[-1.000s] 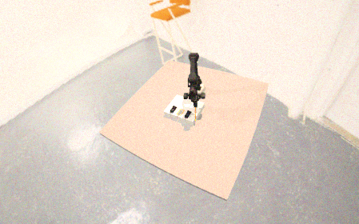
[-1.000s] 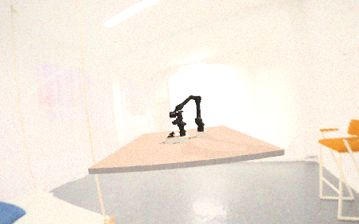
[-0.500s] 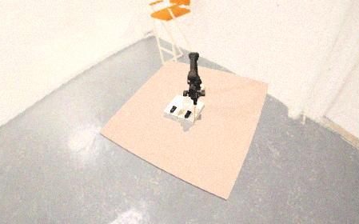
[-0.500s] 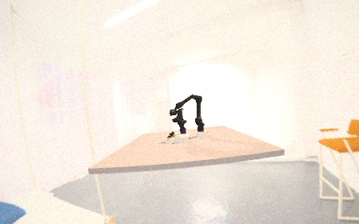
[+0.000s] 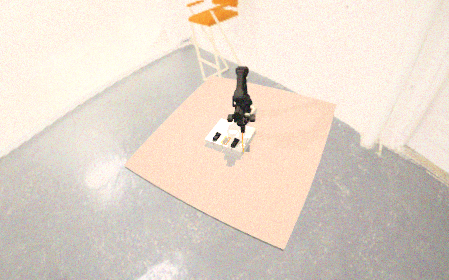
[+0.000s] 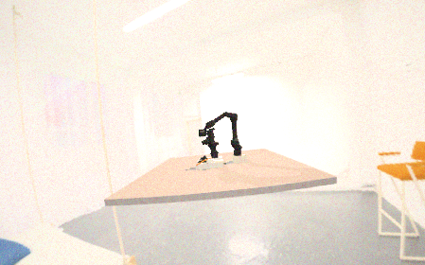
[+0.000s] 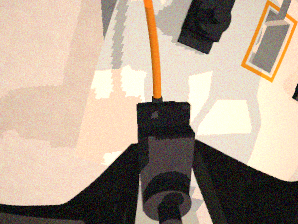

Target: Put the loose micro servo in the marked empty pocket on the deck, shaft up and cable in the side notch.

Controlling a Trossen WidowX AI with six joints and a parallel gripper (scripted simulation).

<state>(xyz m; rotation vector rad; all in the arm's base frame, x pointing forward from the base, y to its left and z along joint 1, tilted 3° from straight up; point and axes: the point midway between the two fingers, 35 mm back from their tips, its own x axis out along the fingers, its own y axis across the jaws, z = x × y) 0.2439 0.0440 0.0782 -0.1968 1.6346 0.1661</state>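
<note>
Now: gripper tip 2 cm past the deck, 9 cm to the left of it and 10 cm above it.
</note>
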